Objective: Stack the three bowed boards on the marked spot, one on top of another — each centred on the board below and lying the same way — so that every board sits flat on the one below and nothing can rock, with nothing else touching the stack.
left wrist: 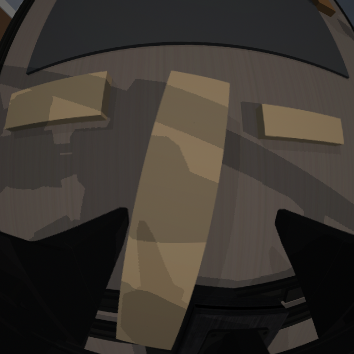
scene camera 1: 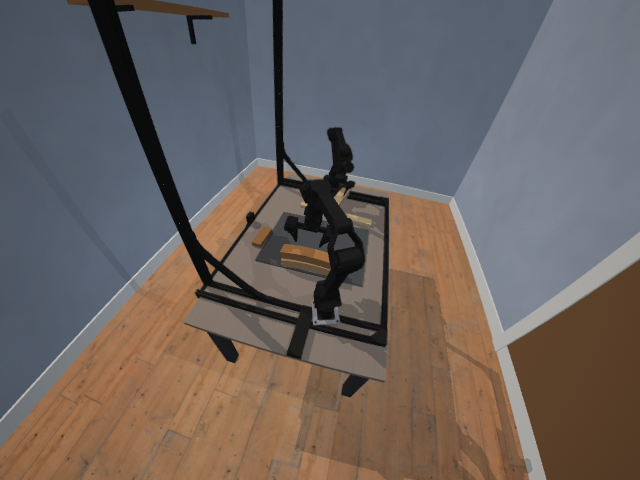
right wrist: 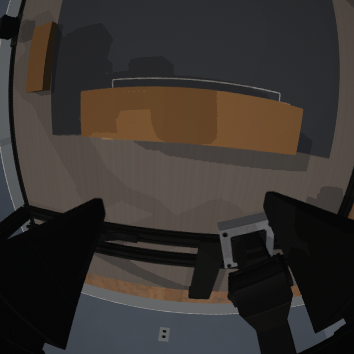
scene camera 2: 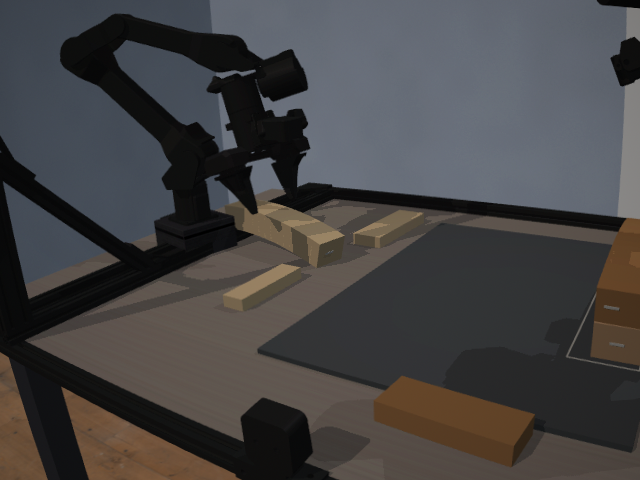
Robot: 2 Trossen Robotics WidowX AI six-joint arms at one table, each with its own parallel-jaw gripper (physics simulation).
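Seen in the pictures: left gripper, fingertip midpoint: [left wrist: 205, 217] [scene camera 1: 336, 194] [scene camera 2: 275, 207]; right gripper, fingertip midpoint: [scene camera 1: 307, 244] [right wrist: 185, 203]; left arm's base, origin of the base link: [left wrist: 229, 348] [scene camera 1: 334, 185] [scene camera 2: 193, 218]; right arm's base, origin of the base link: [scene camera 1: 325, 311] [right wrist: 248, 245].
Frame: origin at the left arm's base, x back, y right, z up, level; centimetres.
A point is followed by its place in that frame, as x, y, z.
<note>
An orange bowed board [scene camera 1: 305, 251] @[-66.7, -14.6, 5.0] [scene camera 2: 620, 273] @[-67.6, -7.0, 4.3] [right wrist: 190, 120] @[-66.7, -16.3, 5.0] lies on a tan bowed board [scene camera 1: 303, 264] @[-69.9, -15.6, 0.2] [scene camera 2: 615, 343] @[-68.6, -5.1, -2.3], both arching upward. The white outline [scene camera 2: 581, 325] @[-62.4, -10.9, -4.5] [right wrist: 160, 78] @[-62.6, -10.6, -4.6] shows along their side. The third, pale bowed board [scene camera 1: 341, 196] @[-11.1, -9.5, 0.7] [scene camera 2: 302, 227] @[-19.5, -7.4, 0.0] [left wrist: 175, 200] @[-14.4, -8.6, 0.8] lies arch-up by the left arm's base; its far end overlaps the frame rail in the left wrist view, and contact there is unclear. My left gripper [scene camera 2: 273, 205] @[-14.0, -6.8, 2.4] [left wrist: 205, 217] @[-14.0, -6.8, 2.4] is open and empty above this board, one finger to each side. My right gripper [scene camera 1: 309, 242] @[-70.2, -17.2, 13.7] [right wrist: 185, 203] @[-70.2, -17.2, 13.7] is open and empty above the table.
A pale block [scene camera 1: 359, 220] @[-22.4, -26.1, -3.4] [scene camera 2: 390, 227] @[-23.2, -23.2, -3.4] [left wrist: 57, 100] @[-21.5, -23.2, -3.4] and a smaller one [scene camera 2: 261, 286] @[-26.0, 5.9, -3.5] [left wrist: 302, 125] @[-24.0, 3.3, -3.5] flank the pale board. An orange block [scene camera 1: 262, 236] @[-62.1, 12.1, -3.0] [scene camera 2: 452, 421] @[-62.5, 14.5, -3.0] [right wrist: 40, 57] @[-61.7, 11.6, -3.0] lies beside the dark mat [scene camera 2: 465, 289] @[-45.9, -11.6, -4.6] [left wrist: 185, 25] @[-34.3, -11.4, -4.6] [right wrist: 225, 40] @[-54.2, -17.8, -4.6]. Black rails edge the table.
</note>
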